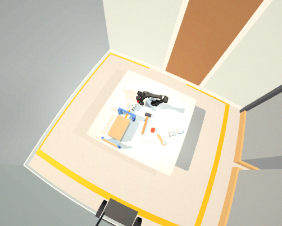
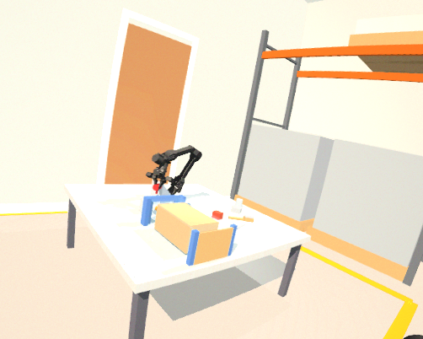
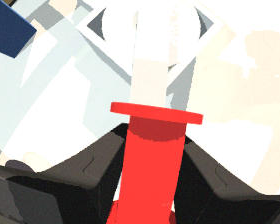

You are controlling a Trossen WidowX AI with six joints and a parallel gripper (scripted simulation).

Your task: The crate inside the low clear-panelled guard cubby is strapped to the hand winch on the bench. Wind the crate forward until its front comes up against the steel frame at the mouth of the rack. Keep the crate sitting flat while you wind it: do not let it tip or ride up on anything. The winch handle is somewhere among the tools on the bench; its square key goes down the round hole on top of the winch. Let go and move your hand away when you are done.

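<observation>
The winch handle lies 30 mm below my gripper tip, 20 mm to the right of it and 10 mm ahead of it. From my gripper tip the other things lie so: winch (100 mm below, 80 mm to the right, 30 mm ahead); red grip (10 mm to the left, 10 mm behind); cubby (450 mm ahead, 100 mm to the right, 50 mm below).
</observation>
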